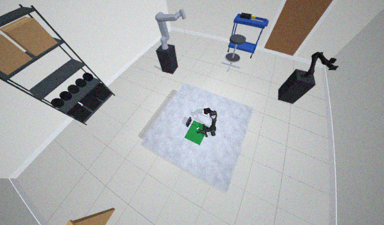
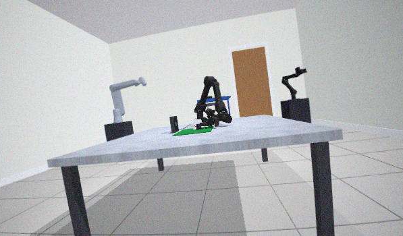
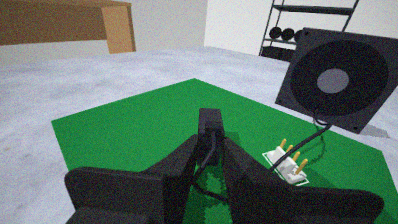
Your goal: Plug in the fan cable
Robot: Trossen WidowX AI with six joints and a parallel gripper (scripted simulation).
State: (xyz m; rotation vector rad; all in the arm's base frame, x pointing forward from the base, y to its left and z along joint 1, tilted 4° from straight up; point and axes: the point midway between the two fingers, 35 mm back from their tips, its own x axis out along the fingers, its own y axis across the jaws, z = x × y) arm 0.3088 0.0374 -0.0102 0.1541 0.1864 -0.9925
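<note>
Now: the black fan plug 10 mm to the right of my gripper tip, 10 mm below it and 10 mm ahead of it. Also, from my gripper tip: black fan: 190 mm to the right, 80 mm behind, 30 mm above; then green board: 40 mm to the right, 40 mm below, 10 mm ahead.
</note>
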